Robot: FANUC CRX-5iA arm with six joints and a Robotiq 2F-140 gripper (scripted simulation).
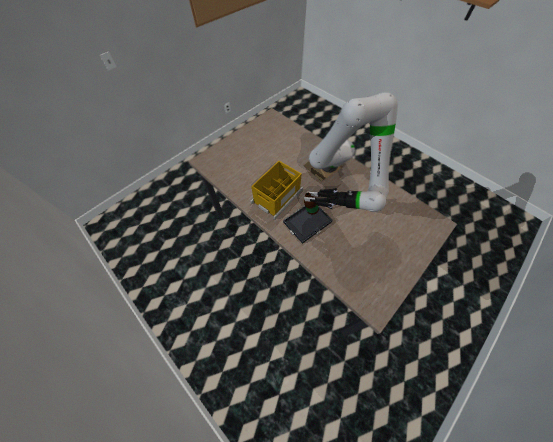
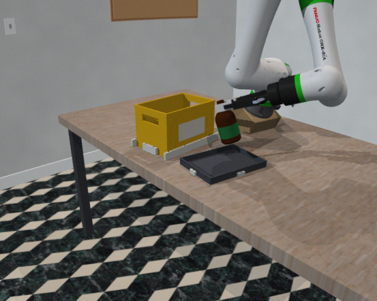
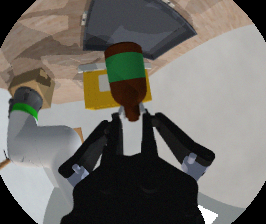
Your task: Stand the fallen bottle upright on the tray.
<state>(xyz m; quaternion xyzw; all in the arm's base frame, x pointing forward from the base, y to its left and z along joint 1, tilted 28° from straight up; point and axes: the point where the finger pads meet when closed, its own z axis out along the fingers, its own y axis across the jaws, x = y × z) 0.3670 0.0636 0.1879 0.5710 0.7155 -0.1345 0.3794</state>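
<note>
My hand is 6 cm above the bottle. The rest, counted from my hand: yellow crate (25 cm to the right, 13 cm below, 2 cm ahead); then dark grey tray (20 cm below, 4 cm ahead, 3 cm to the left).
</note>
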